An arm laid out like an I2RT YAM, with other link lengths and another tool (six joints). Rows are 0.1 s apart.
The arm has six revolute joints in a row. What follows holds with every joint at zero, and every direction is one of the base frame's. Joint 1 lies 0.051 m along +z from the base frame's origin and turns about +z. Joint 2 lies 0.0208 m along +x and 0.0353 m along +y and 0.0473 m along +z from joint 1 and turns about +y. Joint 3 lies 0.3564 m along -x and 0.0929 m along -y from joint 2 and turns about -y. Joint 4 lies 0.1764 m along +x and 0.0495 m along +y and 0.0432 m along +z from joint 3 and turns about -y. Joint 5 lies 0.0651 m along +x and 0.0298 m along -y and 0.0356 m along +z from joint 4 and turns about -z. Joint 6 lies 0.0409 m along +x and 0.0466 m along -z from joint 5 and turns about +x. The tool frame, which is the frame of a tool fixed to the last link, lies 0.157 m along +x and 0.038 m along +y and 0.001 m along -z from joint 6; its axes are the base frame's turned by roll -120.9, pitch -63.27 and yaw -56.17 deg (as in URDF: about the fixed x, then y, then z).
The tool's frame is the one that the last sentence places.
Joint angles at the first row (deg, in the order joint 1, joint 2, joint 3, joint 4, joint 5, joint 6):
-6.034, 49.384, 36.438, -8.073, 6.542, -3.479
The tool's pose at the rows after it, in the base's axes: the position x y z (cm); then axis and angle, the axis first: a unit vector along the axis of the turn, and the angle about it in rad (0 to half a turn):
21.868, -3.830, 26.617, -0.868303, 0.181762, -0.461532, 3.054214
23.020, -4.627, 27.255, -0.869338, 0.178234, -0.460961, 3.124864
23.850, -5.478, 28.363, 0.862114, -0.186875, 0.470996, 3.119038
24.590, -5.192, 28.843, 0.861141, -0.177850, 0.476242, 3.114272
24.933, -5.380, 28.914, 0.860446, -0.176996, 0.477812, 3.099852
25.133, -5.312, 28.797, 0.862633, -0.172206, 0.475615, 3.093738
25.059, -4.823, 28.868, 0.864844, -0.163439, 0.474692, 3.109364
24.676, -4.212, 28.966, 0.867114, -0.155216, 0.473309, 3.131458
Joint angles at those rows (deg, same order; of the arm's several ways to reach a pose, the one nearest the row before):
-4.212, 51.012, 37.452, -7.456, 6.312, -5.196
-0.757, 53.168, 39.935, -8.177, 12.273, -6.903
-0.174, 54.443, 41.761, -7.584, 15.341, -7.563
1.320, 55.458, 42.344, -6.500, 16.328, -8.121
1.411, 56.096, 42.319, -5.629, 16.981, -8.756
1.553, 56.575, 42.362, -5.450, 16.959, -9.322
1.697, 56.374, 42.726, -6.060, 15.731, -9.425
2.280, 55.558, 43.266, -7.554, 14.680, -9.068

